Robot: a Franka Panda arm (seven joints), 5 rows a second.
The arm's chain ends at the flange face. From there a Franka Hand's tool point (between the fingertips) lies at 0.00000 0.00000 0.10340 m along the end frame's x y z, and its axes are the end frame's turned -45 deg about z.
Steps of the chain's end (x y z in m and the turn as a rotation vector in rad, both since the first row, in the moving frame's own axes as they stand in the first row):
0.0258 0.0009 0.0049 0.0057 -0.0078 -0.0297
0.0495 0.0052 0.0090 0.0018 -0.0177 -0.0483
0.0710 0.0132 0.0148 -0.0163 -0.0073 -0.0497
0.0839 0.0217 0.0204 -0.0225 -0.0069 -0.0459
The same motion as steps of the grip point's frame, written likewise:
0.0174 0.0179 0.0049 0.0095 -0.0015 -0.0297
0.0301 0.0373 0.0090 0.0138 -0.0112 -0.0483
0.0392 0.0602 0.0148 -0.0064 -0.0167 -0.0497
0.0419 0.0759 0.0204 -0.0110 -0.0208 -0.0459

